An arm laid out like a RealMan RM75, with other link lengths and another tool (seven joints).
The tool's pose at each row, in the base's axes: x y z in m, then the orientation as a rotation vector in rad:
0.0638 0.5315 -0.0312 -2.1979 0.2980 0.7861
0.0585 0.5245 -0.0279 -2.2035 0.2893 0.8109
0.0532 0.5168 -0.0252 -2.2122 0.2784 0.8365
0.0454 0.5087 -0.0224 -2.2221 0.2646 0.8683
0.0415 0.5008 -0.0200 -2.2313 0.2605 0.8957
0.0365 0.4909 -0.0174 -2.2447 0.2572 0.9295
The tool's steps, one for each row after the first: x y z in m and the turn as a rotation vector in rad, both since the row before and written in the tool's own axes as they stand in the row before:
-0.0064 0.0051 -0.0045 -0.0142 -0.0169 0.0040
-0.0062 0.0060 -0.0045 -0.0178 -0.0169 0.0032
-0.0082 0.0074 -0.0034 -0.0216 -0.0212 0.0038
-0.0050 0.0060 -0.0047 -0.0179 -0.0156 0.0089
-0.0061 0.0079 -0.0054 -0.0237 -0.0178 0.0126

